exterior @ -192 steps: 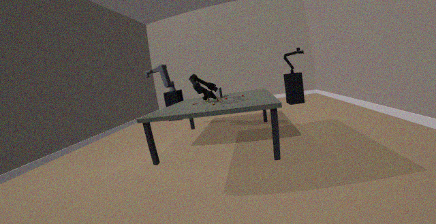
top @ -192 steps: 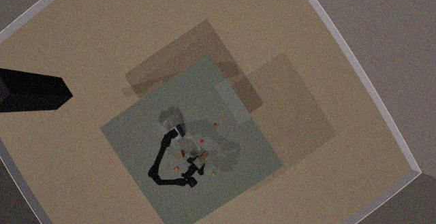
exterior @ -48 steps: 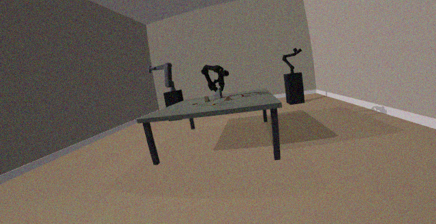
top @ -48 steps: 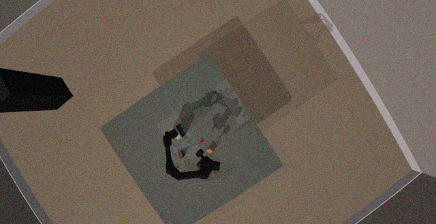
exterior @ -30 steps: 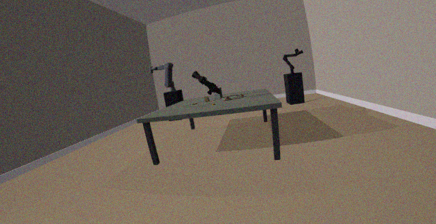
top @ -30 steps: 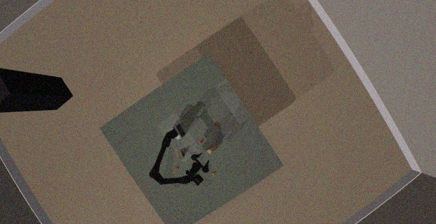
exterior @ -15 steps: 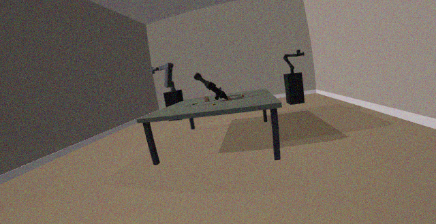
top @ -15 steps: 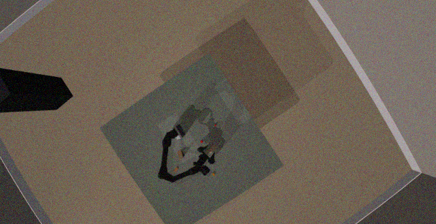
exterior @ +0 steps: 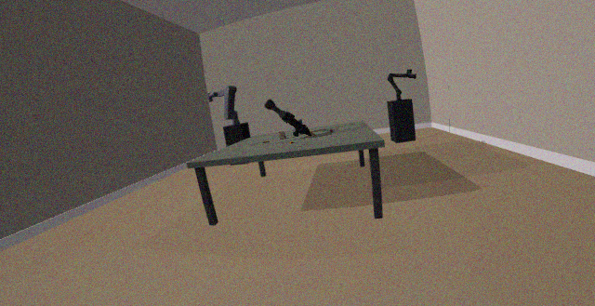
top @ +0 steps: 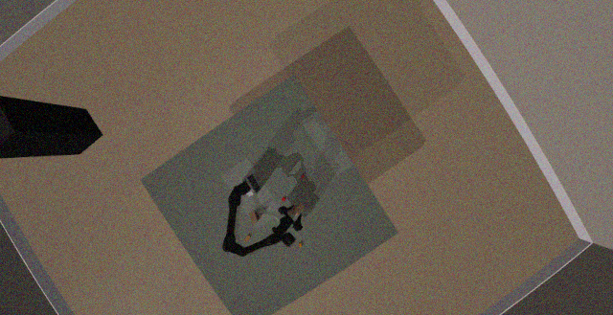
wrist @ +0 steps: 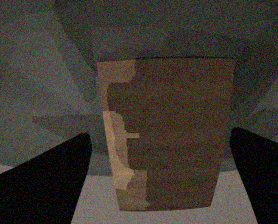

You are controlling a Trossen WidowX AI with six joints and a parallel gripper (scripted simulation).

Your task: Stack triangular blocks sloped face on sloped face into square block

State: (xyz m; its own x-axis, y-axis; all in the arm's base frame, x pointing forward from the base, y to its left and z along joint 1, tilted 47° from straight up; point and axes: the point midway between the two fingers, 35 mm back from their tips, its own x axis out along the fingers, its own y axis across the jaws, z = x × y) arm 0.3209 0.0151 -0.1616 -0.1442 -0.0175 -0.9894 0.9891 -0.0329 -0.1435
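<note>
Right now my gripper tip is 1 cm below the triangular block.
</note>
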